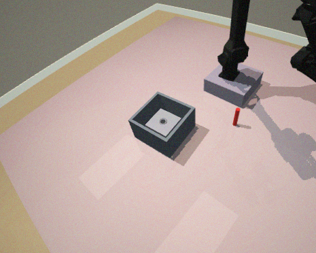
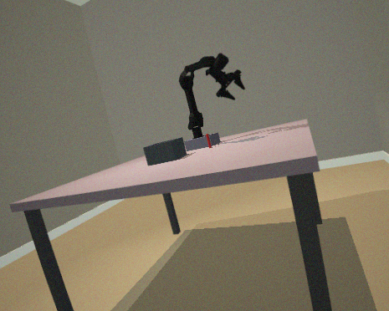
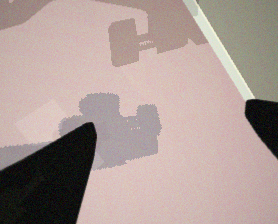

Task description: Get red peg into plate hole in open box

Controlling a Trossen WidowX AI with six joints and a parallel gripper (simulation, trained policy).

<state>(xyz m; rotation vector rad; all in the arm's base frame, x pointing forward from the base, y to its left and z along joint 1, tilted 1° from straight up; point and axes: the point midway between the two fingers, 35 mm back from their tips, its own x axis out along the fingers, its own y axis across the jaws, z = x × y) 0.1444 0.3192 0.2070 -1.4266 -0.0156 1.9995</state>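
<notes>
Now: the red peg 30 mm ahead of my gripper tip, 220 mm to the right of it and 210 mm below it. The rest, counted from my gripper tip: grey box: 200 mm ahead, 420 mm to the right, 220 mm below; then light grey plate: 200 mm ahead, 420 mm to the right, 200 mm below.
</notes>
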